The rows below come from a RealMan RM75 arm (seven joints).
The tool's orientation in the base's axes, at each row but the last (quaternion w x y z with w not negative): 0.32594, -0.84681, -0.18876, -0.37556; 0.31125, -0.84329, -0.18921, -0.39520; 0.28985, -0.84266, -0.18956, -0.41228; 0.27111, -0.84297, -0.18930, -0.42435; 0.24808, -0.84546, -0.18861, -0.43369; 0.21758, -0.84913, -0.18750, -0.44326; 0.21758, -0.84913, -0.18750, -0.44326; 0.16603, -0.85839, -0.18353, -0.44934; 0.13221, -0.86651, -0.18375, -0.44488
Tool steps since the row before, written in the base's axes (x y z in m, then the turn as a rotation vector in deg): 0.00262, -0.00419, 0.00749, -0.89, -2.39, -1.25; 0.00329, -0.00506, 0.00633, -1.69, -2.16, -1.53; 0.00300, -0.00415, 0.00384, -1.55, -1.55, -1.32; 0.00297, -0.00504, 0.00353, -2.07, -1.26, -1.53; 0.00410, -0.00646, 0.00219, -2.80, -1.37, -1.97; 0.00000, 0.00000, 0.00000, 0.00, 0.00, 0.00; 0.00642, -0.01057, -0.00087, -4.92, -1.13, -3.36; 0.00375, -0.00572, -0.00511, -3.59, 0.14, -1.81; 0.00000, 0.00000, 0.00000, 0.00, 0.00, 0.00
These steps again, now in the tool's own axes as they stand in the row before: 0.00707, 0.00141, -0.00535, -1.70, 1.72, -1.48; 0.00662, 0.00320, -0.00473, -2.40, 1.21, -1.63; 0.00452, 0.00355, -0.00281, -2.10, 0.75, -1.26; 0.00413, 0.00452, -0.00303, -2.54, 0.30, -1.29; 0.00341, 0.00683, -0.00224, -3.32, 0.11, -1.60; 0.00000, 0.00000, 0.00000, 0.00, 0.00, 0.00; 0.00139, 0.01229, -0.00091, -5.59, -0.89, -2.19; -0.00322, 0.00737, 0.00286, -3.38, -1.57, -1.51; 0.00000, 0.00000, 0.00000, 0.00, 0.00, 0.00
